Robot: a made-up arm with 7 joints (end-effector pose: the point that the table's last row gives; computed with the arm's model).
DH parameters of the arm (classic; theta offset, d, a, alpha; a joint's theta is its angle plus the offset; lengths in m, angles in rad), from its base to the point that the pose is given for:
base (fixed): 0 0.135 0 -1.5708
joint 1: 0 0.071 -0.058 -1.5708
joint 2: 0 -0.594 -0.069 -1.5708
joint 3: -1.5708 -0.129 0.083 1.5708
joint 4: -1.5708 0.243 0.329 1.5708
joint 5: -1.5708 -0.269 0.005 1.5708
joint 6: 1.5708 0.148 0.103 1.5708
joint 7: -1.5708 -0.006 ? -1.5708
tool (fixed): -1.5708 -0.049 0 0
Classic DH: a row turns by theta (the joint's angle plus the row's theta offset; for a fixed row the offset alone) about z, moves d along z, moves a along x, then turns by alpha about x.
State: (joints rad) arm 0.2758 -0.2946 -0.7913 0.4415 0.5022 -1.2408 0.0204
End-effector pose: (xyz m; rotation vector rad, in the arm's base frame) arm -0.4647 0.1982 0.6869 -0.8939 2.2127 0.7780
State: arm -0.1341 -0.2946 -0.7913 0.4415 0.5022 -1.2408 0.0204
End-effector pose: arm -0.6461 0.1982 0.4560 -0.9571 1.8518 0.5369
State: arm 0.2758 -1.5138 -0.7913 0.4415 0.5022 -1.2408 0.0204
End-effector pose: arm -0.2393 -0.3916 0.6231 -1.9899 1.3097 1.5651
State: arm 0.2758 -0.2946 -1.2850 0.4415 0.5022 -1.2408 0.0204
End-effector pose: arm -0.4432 0.1863 0.9063 -0.8895 2.6939 0.9401
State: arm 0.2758 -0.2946 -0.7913 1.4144 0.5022 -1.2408 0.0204
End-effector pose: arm -0.3454 -0.1294 0.6722 -2.0906 1.8147 0.5032
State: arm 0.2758 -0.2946 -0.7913 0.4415 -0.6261 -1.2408 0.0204
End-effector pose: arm -0.4747 0.1374 0.7762 -0.6640 1.9389 -0.5532
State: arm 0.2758 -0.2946 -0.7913 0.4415 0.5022 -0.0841 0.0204
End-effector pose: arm -0.4493 0.1887 0.7449 -0.2505 1.1866 0.9639
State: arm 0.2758 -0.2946 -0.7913 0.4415 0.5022 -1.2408 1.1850
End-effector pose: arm -0.4425 0.2636 0.6341 -0.2773 2.1353 -0.5321
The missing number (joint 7, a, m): 0.062
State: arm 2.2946 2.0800 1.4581 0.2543 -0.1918 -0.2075 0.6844
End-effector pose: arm 0.1554 -0.2769 -0.1798 -1.6599 0.3862 0.2358
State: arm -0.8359 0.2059 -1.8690 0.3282 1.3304 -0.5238 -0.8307
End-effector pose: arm -0.8807 0.4930 0.3731 -0.2659 0.6262 1.9332
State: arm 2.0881 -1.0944 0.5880 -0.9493 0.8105 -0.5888 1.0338
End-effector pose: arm 0.7975 0.0660 0.3320 -2.5087 -1.1478 -0.1370
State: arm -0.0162 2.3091 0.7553 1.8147 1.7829 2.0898 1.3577
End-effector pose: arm -0.2488 0.2615 0.4769 0.6771 -0.5016 -0.4862
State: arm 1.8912 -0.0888 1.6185 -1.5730 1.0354 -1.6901 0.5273
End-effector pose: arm 0.5652 0.4399 0.4204 1.0118 1.0666 1.3615
